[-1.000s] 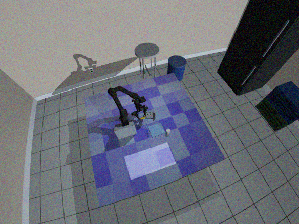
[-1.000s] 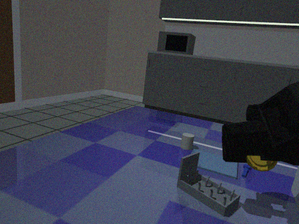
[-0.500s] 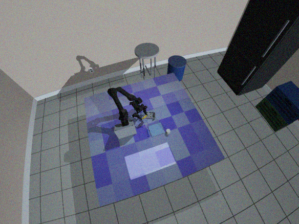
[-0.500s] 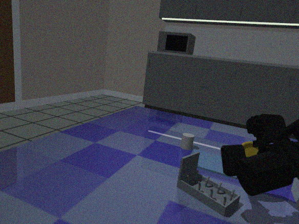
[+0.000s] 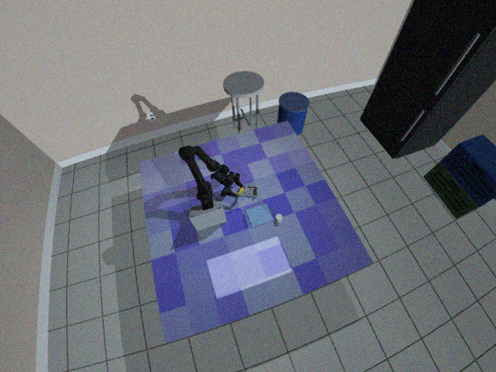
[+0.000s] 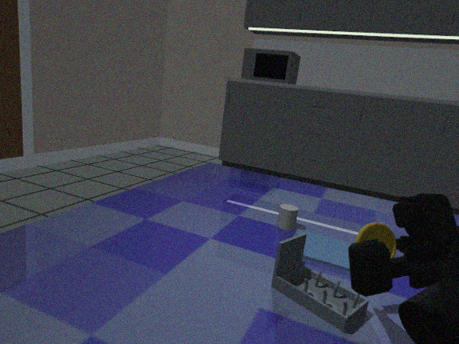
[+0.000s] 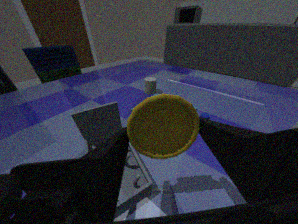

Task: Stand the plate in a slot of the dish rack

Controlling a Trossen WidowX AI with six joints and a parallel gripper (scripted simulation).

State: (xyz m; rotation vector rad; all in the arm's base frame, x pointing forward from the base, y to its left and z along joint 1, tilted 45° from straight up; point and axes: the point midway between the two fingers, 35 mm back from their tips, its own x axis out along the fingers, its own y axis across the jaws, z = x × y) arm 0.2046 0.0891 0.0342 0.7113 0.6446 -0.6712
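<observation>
Now: the grey dish rack 7 cm below my gripper tip, 6 cm ahead of it and 4 cm to the left of it. From my gripper tip the other things lie so: blue spoon: 17 cm to the right, 9 cm below, 2 cm behind; then yellow plate: 1 cm to the left.
</observation>
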